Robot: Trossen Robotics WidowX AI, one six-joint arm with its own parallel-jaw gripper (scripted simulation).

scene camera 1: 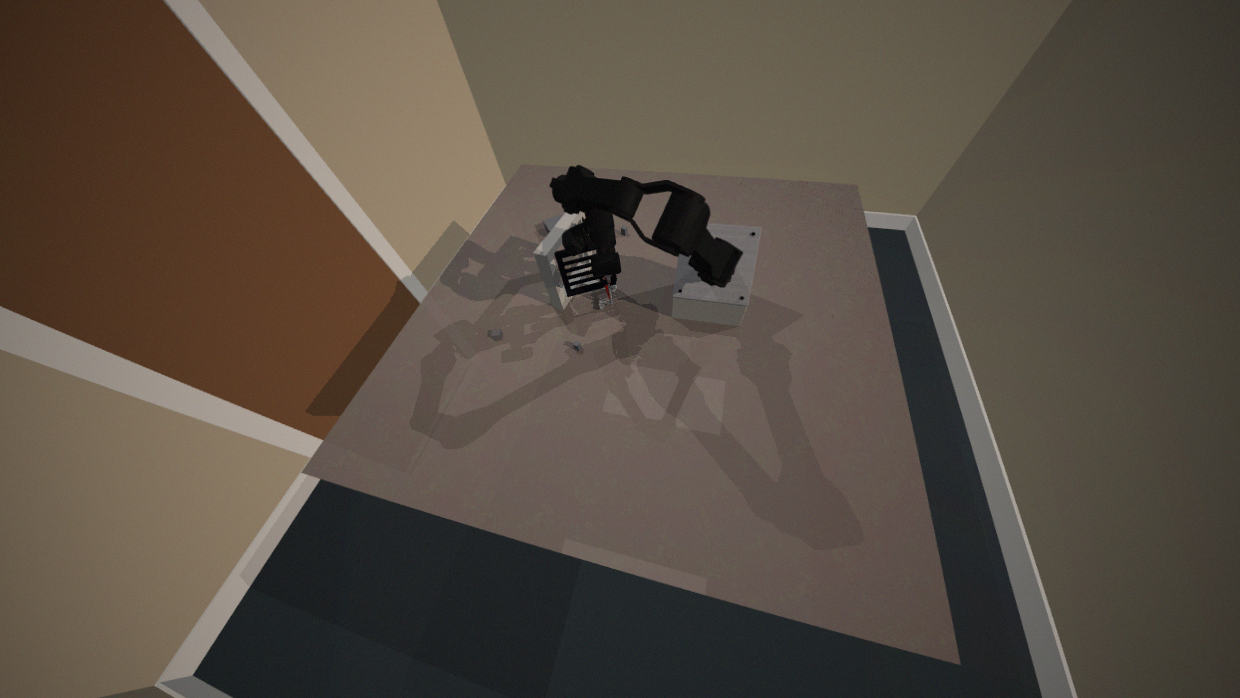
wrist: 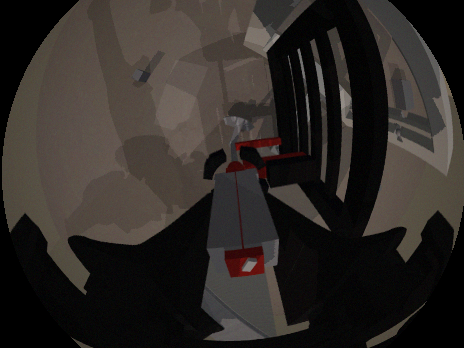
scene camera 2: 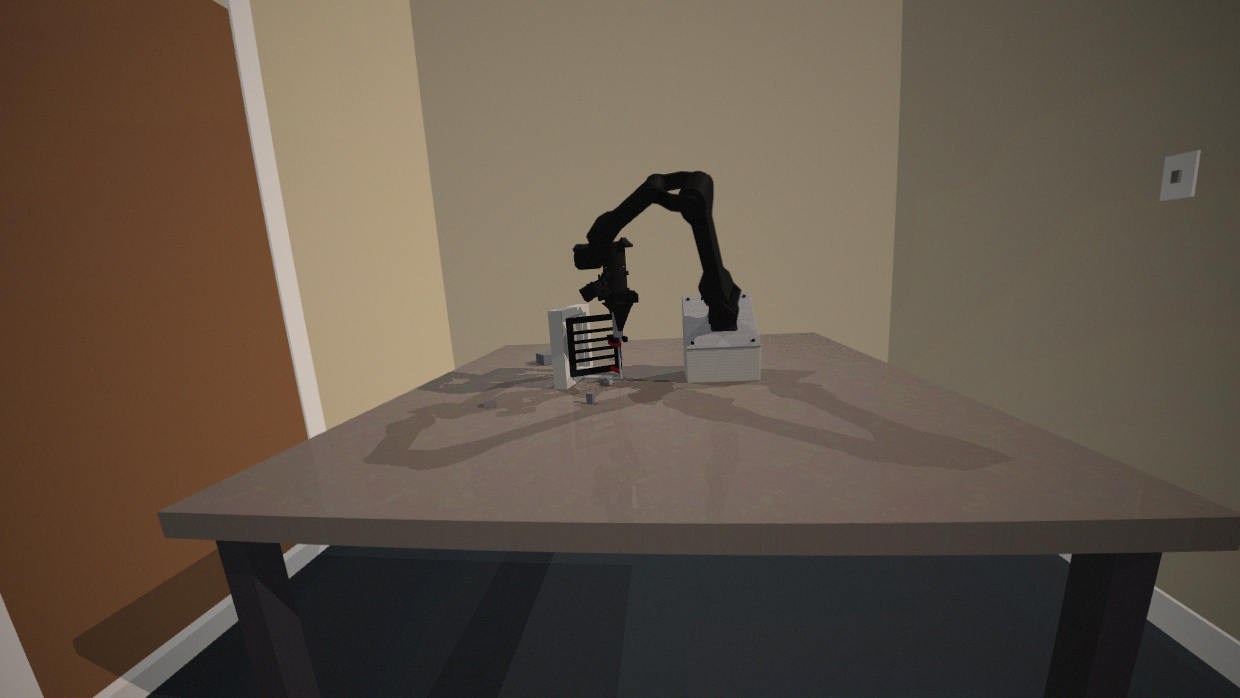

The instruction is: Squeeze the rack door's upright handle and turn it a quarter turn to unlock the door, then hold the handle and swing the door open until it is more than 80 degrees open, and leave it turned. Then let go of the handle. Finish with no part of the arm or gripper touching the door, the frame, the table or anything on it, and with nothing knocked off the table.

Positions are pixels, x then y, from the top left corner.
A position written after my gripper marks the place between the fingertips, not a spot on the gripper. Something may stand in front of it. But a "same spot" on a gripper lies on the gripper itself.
my gripper: scene camera 1; wrist 238, 199; scene camera 2
same spot on my gripper: (scene camera 1: 602, 236) = (scene camera 2: 618, 280)
